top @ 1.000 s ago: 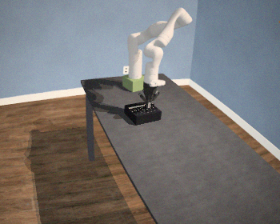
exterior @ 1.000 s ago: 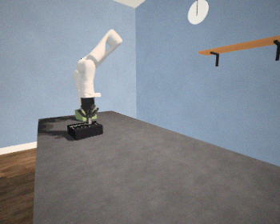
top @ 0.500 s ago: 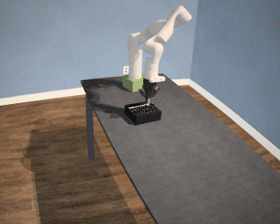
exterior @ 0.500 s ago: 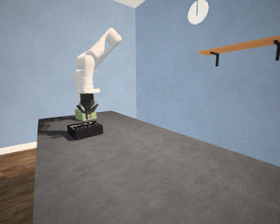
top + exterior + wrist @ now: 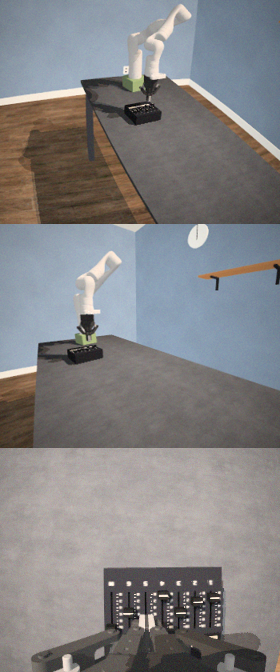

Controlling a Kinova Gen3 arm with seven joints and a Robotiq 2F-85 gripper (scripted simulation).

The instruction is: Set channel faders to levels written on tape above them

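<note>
The master fader cap lies 5 cm below my hand, 4 cm to the left of it and 3 cm behind it.
</note>
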